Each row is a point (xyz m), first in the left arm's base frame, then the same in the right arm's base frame.
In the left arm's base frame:
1: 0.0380 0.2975 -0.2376
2: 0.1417 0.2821 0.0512
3: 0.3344 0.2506 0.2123
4: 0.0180 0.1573 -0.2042
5: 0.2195 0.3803 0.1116
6: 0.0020 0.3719 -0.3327
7: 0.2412 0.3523 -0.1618
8: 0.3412 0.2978 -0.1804
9: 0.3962 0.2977 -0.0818
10: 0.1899 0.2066 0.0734
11: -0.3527 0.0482 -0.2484
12: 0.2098 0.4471 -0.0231
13: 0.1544 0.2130 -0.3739
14: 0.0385 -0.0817 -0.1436
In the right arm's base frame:
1: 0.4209 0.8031 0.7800
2: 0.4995 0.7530 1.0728
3: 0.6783 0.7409 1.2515
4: 0.4413 0.6590 0.7831
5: 0.5387 0.8528 1.1613
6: 0.3724 0.8839 0.6964
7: 0.5910 0.8936 0.8937
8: 0.7039 0.8744 0.8801
9: 0.7478 0.8676 0.9838
10: 0.5661 0.6908 1.0872
11: 0.1259 0.4644 0.6653
12: 0.5208 0.9426 1.0416
13: 0.5685 0.7866 0.6488
14: 0.5276 0.4278 0.8000

